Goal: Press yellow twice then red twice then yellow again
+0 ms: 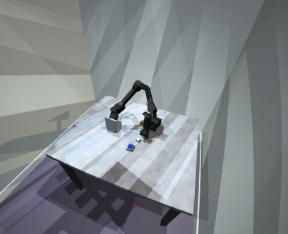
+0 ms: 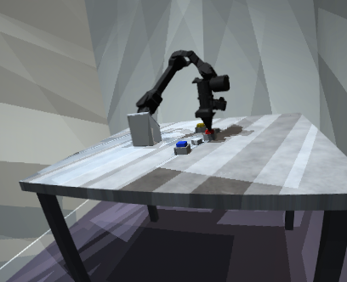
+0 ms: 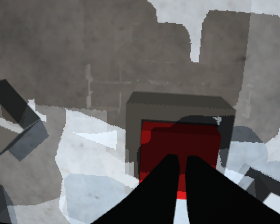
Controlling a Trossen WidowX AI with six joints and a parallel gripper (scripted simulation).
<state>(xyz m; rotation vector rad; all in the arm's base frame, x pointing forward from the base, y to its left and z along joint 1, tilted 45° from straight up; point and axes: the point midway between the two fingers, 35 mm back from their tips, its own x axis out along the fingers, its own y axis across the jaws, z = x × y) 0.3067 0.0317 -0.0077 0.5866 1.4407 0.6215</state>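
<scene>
Right now my gripper tip is 10 mm above the red button. The rest, counted from my gripper tip: yellow button (80 mm behind, 140 mm to the left); then blue button (70 mm behind, 160 mm to the right).
</scene>
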